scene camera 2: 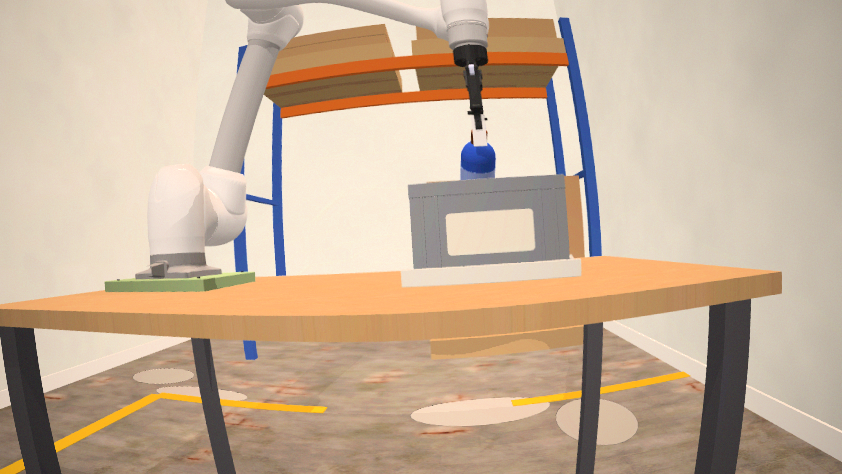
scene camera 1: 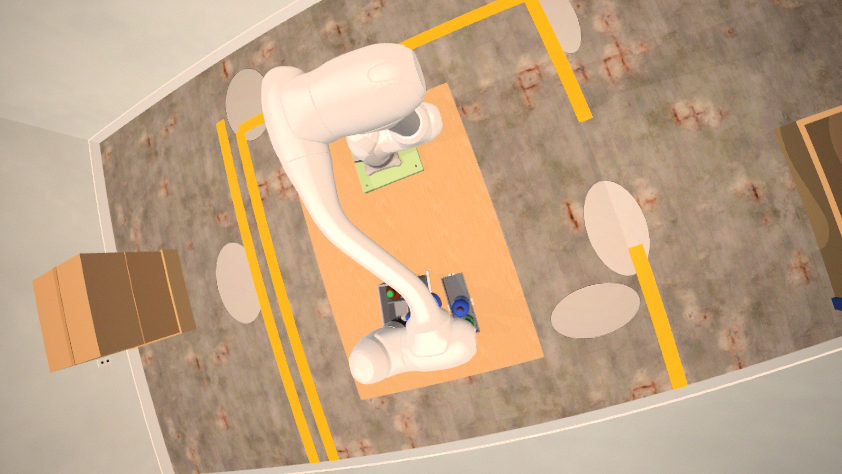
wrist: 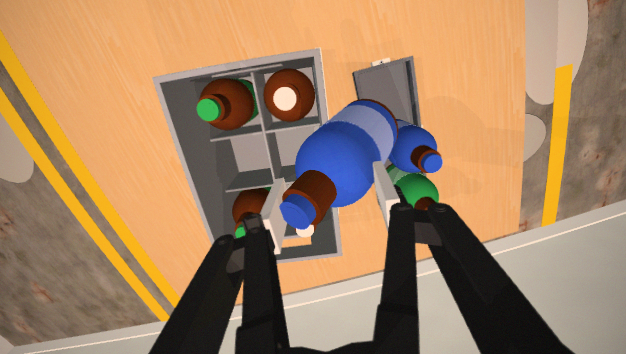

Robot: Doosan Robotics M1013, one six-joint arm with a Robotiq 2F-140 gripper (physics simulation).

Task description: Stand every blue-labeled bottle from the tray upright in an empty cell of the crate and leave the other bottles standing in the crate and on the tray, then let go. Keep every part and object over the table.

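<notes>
A green bottle appears in the pictures along with the gripper, and the wrist view, too, shows the gripper.
</notes>
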